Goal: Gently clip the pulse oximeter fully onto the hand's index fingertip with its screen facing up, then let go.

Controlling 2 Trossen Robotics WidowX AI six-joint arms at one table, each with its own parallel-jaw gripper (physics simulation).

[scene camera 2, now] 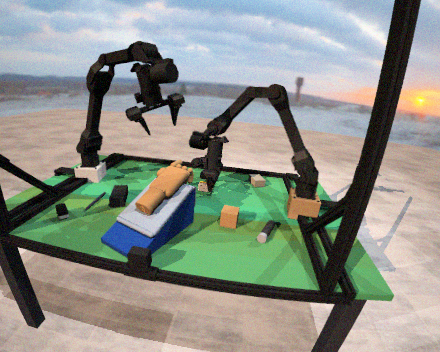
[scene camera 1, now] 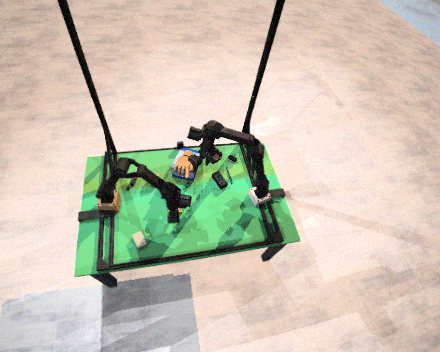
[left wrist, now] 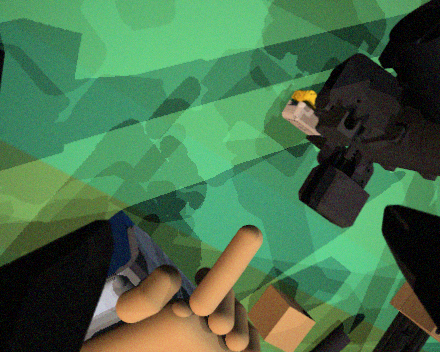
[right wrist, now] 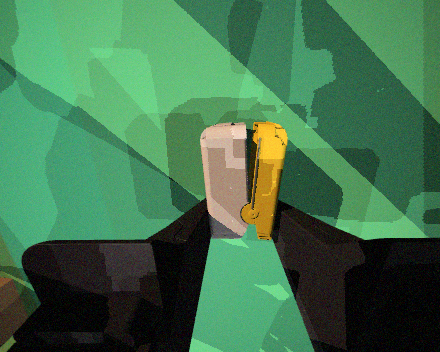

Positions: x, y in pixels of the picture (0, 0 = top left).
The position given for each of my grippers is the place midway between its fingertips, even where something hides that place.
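Labels:
With my left gripper (scene camera 2: 162, 130) open, I am holding nothing in it. A tan cube (left wrist: 275, 314) is resting on the table.

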